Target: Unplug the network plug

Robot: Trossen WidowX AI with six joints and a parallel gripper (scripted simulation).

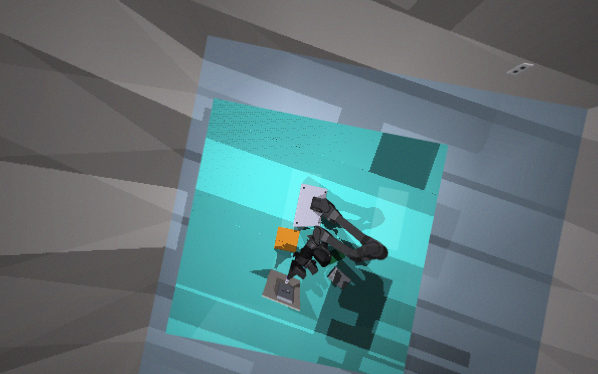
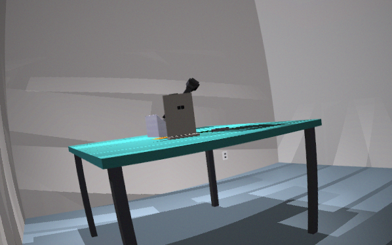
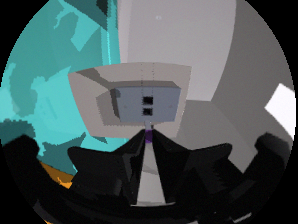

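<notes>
Now: the orange marked square 16 cm below my gripper tip, 12 cm behind it and 5 cm to the right of it. The rest, counted from my gripper tip: green patch: 23 cm to the left, 16 cm below, 10 cm behind; network plug: 1 cm ahead; grey upright panel: 7 cm ahead, 6 cm below.
</notes>
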